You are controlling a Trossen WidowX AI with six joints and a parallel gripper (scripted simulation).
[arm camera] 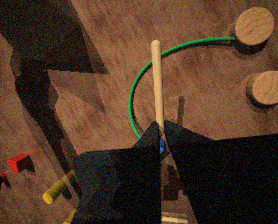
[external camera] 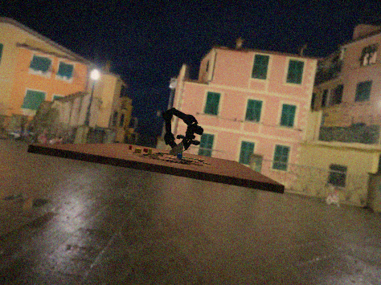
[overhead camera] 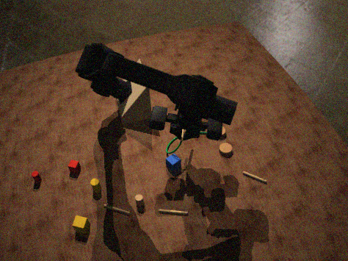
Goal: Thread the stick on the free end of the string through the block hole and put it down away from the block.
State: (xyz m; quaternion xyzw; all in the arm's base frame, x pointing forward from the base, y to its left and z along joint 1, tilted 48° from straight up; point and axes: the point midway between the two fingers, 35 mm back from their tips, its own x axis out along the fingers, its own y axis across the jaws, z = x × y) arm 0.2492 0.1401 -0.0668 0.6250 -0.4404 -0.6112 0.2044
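Now: gripper tip 10 mm past the thin wooden stick. Also, from my gripper tip: wooden peg: 150 mm ahead, 150 mm to the right, 50 mm below; then yellow cylinder: 80 mm ahead, 260 mm to the right, 50 mm below; then blue cube: 40 mm ahead, 30 mm to the right, 50 mm below.
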